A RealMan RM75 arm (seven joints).
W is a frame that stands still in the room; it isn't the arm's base.
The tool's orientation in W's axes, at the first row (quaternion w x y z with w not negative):
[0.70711 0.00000 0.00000 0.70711]
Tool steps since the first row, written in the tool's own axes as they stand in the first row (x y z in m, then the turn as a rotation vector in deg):
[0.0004 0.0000 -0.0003 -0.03 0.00 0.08]
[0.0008 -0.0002 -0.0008 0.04 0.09 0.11]
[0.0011 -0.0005 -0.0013 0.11 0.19 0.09]
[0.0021 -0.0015 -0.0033 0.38 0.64 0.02]
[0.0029 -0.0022 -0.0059 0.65 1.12 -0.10]
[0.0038 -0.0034 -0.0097 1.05 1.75 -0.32]
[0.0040 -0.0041 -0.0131 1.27 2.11 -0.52]
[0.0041 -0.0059 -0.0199 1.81 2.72 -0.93]
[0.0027 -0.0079 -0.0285 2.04 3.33 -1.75]
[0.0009 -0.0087 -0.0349 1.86 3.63 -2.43]
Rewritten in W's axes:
[0.0000 0.0004 -0.0003 0.00 -0.03 0.08]
[0.0002 0.0008 -0.0008 -0.09 0.04 0.11]
[0.0005 0.0011 -0.0013 -0.19 0.11 0.09]
[0.0015 0.0021 -0.0033 -0.64 0.38 0.02]
[0.0022 0.0029 -0.0059 -1.12 0.65 -0.10]
[0.0034 0.0038 -0.0097 -1.75 1.05 -0.32]
[0.0041 0.0040 -0.0131 -2.11 1.27 -0.52]
[0.0059 0.0041 -0.0199 -2.72 1.81 -0.93]
[0.0079 0.0027 -0.0285 -3.33 2.04 -1.75]
[0.0087 0.0009 -0.0349 -3.63 1.86 -2.43]

